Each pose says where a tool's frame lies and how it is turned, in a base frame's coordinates. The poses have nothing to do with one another.
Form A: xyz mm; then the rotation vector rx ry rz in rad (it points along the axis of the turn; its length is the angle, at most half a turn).
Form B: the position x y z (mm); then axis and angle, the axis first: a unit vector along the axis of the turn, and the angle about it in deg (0 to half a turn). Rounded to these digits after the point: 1 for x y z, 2 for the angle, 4 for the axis.
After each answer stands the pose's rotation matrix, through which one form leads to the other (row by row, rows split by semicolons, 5 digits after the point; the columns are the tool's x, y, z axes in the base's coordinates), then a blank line. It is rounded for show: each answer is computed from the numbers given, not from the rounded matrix.
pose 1, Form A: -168.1 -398.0 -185.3 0.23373 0.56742 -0.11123
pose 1, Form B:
-168.1 -398.0 -185.3 0.3748 0.9098 -0.1783 35.73
0.83818 0.16835 0.51876; -0.03997 0.96757 -0.24942; -0.54393 0.18832 0.81773

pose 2, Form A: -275.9 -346.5 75.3 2.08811 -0.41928 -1.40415
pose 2, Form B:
-275.9 -346.5 75.3 0.8185 -0.1644 -0.5504 146.16
0.39592 0.06022 -0.91631; -0.55279 -0.78116 -0.29019; -0.73326 0.62142 -0.27599

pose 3, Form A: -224.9 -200.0 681.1 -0.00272 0.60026 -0.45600
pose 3, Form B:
-224.9 -200.0 681.1 -0.0036 0.7963 -0.6049 43.19
0.72908 0.41324 0.54559; -0.41480 0.90086 -0.12803; -0.54441 -0.13297 0.82821

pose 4, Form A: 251.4 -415.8 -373.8 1.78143 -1.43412 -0.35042
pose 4, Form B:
251.4 -415.8 -373.8 0.7700 -0.6199 -0.1515 132.56
0.31745 -0.68853 -0.65204; -0.91164 -0.03230 -0.40973; 0.26105 0.72449 -0.63794

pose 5, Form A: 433.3 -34.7 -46.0 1.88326 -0.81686 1.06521
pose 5, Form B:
433.3 -34.7 -46.0 0.8143 -0.3532 0.4606 132.51
0.43546 -0.82150 0.36812; -0.14242 -0.46665 -0.87290; 0.88887 0.32769 -0.32021

